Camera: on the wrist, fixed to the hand. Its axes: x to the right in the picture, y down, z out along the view.
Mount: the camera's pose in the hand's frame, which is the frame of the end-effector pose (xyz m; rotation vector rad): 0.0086 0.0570 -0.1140 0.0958 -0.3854 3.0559
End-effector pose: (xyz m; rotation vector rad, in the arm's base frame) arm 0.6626 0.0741 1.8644 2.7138 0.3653 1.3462
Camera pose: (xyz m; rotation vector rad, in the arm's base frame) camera 0.5869 0.0183 1.9509 -0.4991 2.1505 0.1406
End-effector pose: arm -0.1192 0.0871 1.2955 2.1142 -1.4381 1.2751
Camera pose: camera -0.2246 0.1293 1.3539 0.9890 1.7871 -0.1862
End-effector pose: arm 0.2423 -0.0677 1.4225 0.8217 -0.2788 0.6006
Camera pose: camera 0.2156 0.0517 1.3858 0.1534 1.3138 -2.1913
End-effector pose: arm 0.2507 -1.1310 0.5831 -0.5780 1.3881 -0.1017
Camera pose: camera 0.1299 -1.1225 0.5425 1.8159 0.5342 2.1054
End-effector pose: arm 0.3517 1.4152 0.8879 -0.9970 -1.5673 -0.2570
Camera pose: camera 0.4728 1.3789 0.9065 -2.0512 0.9927 1.9953
